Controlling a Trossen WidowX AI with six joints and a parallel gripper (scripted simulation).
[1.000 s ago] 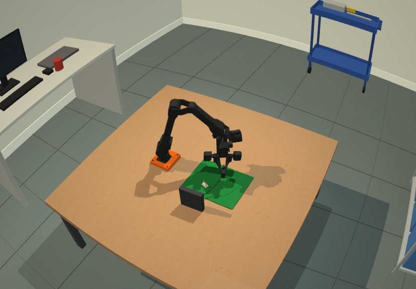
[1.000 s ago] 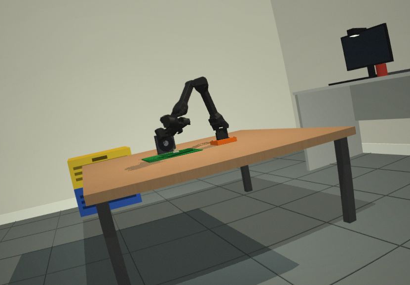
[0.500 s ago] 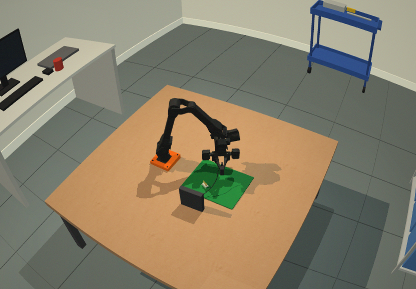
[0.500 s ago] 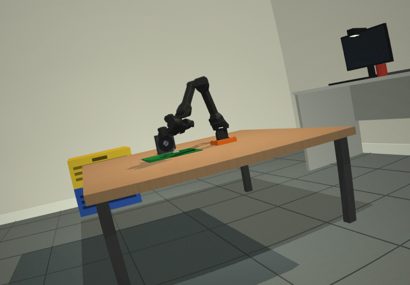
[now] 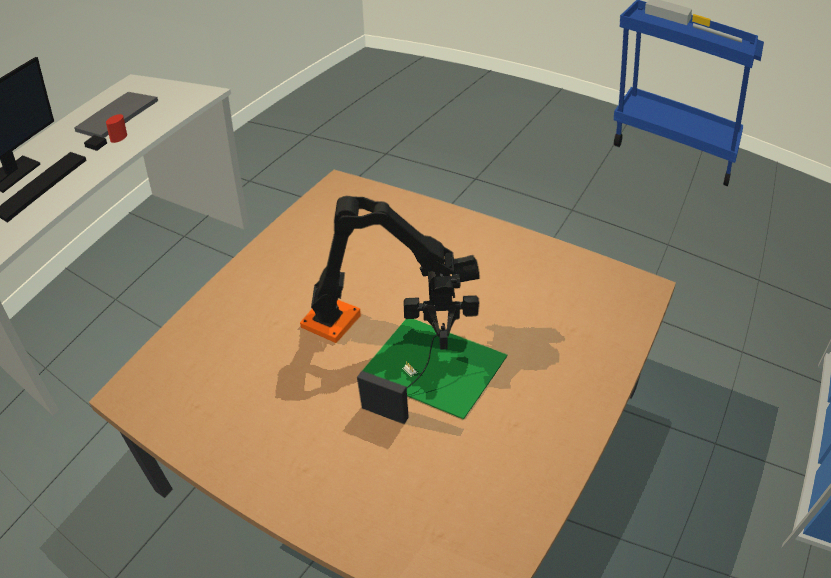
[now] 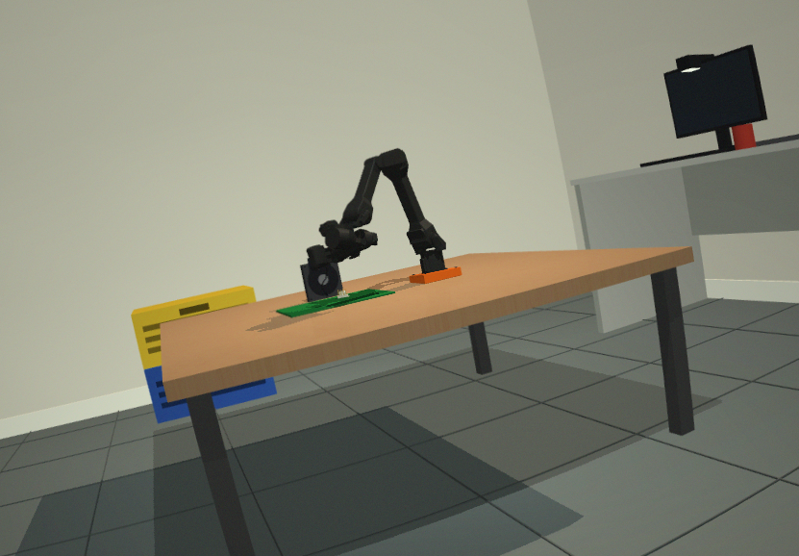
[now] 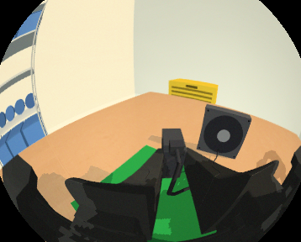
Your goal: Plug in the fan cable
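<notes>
Right now the green board is 30 mm behind my gripper tip and 140 mm below it. The rest, counted from my gripper tip: white four-pin fan header (70 mm behind, 40 mm to the right, 130 mm below); then black fan (60 mm behind, 180 mm to the right, 70 mm below); then black fan plug (10 mm below).
</notes>
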